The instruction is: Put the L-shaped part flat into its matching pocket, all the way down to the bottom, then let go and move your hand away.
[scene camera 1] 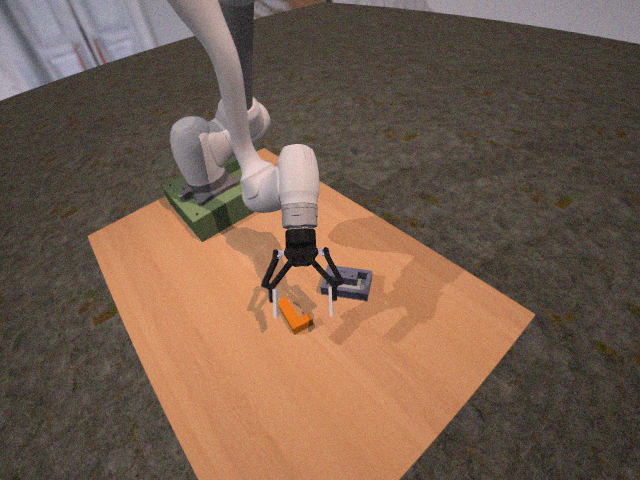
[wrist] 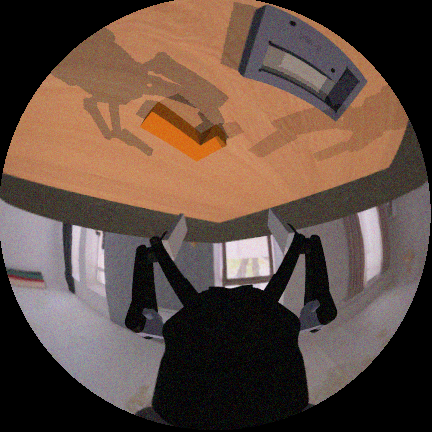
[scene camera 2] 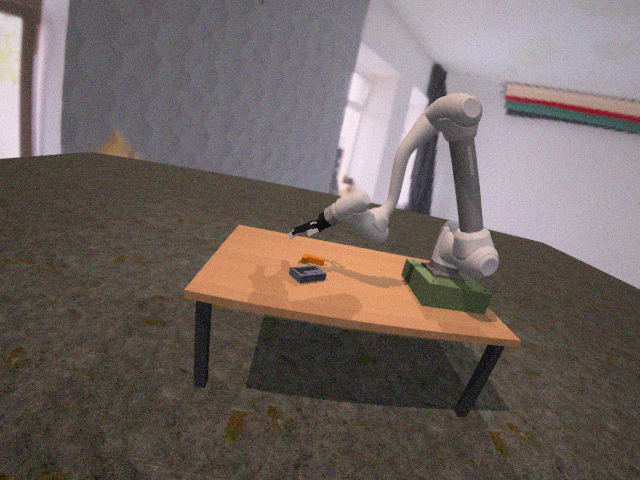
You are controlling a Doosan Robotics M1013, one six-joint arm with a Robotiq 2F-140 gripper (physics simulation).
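Frame: origin at the arm's base, x ahead, y left, z up, level; centimetres.
Seen in the pictures: gripper, fingertip midpoint: (scene camera 1: 303, 316) (wrist: 226, 219) (scene camera 2: 298, 235); arm's base at its link origin: (scene camera 1: 210, 185) (scene camera 2: 442, 273).
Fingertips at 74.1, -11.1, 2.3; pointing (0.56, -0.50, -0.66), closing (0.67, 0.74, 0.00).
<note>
Pixels of each thing's top centre, then the offset from my fingertips to it, as dx, dy, dz. Level surfaces: height alone.
- orange L-shaped part at its top centre: (wrist: 184, 133) (scene camera 1: 293, 309) (scene camera 2: 313, 258) -9.4, +2.3, -9.7
- dark grey-blue tray at its top centre: (wrist: 318, 70) (scene camera 1: 346, 278) (scene camera 2: 308, 270) -6.7, +20.3, -9.0
- wooden table at its surface level: dz -12.7
The orange L-shaped part (scene camera 1: 293, 317) (scene camera 2: 313, 259) (wrist: 180, 137) lies flat on the table, apart from the tray. The dark grey-blue tray (scene camera 1: 345, 294) (scene camera 2: 308, 277) (wrist: 305, 50) with the L-shaped pocket lies on the table near the part; the pocket's pale floor shows in the wrist view. My gripper (scene camera 1: 302, 308) (scene camera 2: 291, 236) (wrist: 226, 219) is open with empty fingers. In the second scene view it hangs tilted, well above the table and the part. In the first scene view its fingertips appear on either side of the part, with one finger in front of the tray's left end.
The wooden table (scene camera 1: 248, 403) (scene camera 2: 227, 268) (wrist: 65, 165) carries the part and the tray. The green base block (scene camera 1: 206, 224) (scene camera 2: 444, 294) under the arm stands at the table's other end. Shadows of the arm and gripper fall around the part and the tray.
</note>
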